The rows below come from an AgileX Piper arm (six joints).
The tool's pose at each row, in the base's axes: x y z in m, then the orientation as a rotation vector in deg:
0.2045 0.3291 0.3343 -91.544 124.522 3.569
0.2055 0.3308 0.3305 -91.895 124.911 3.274
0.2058 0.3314 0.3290 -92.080 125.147 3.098
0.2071 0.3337 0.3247 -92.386 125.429 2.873
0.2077 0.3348 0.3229 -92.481 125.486 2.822
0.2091 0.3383 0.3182 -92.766 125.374 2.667
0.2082 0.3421 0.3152 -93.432 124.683 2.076
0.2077 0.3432 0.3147 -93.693 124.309 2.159
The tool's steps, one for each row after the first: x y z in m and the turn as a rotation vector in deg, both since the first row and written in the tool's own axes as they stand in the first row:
-0.0004 0.0005 0.0042 -0.139 0.539 -0.074
-0.0004 0.0007 0.0059 -0.212 0.853 -0.102
-0.0012 0.0012 0.0108 -0.331 1.270 -0.185
-0.0016 0.0014 0.0130 -0.367 1.370 -0.221
-0.0034 0.0023 0.0187 -0.364 1.473 -0.452
-0.0054 0.0051 0.0222 -0.064 1.508 -1.212
-0.0061 0.0060 0.0228 -0.088 1.324 -1.506

